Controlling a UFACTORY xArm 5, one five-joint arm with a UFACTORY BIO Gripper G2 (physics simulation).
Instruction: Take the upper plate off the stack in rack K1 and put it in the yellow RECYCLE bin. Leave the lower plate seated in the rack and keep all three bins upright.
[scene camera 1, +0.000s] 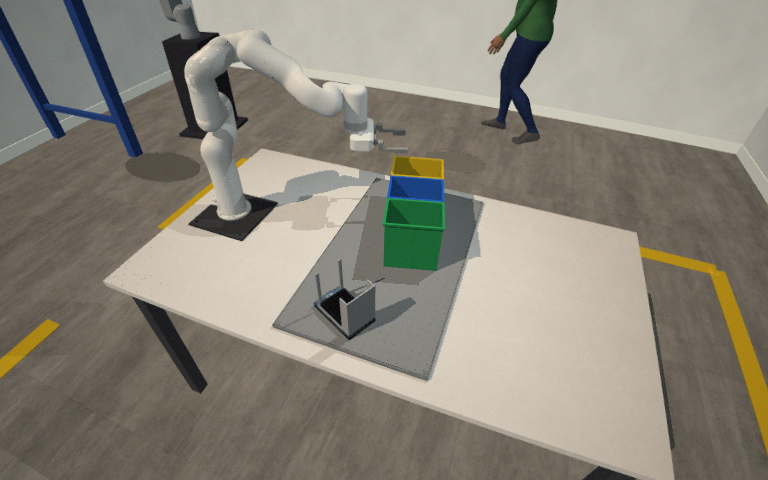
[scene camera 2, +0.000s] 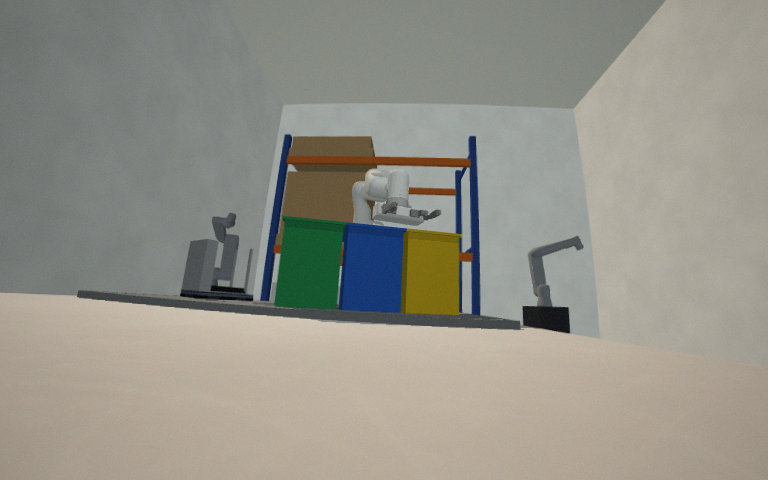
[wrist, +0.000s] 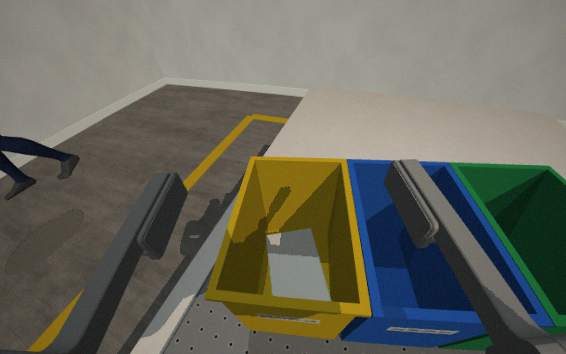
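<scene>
My gripper is open and empty, above and beside the yellow RECYCLE bin. A pale, smooth-faced rectangular plate lies inside that bin, low down, in the wrist view. Rack K1 stands near the front of the grey board, with a grey panel and thin posts. A dark piece, seemingly the lower plate, sits low in it. The blue bin and green bin stand upright beside the upright yellow one.
The three bins form a close row on the perforated grey board on the white table. The arm's black base plate is at the table's left. A person is on the floor beyond the table. A blue-framed shelf stands behind the arm.
</scene>
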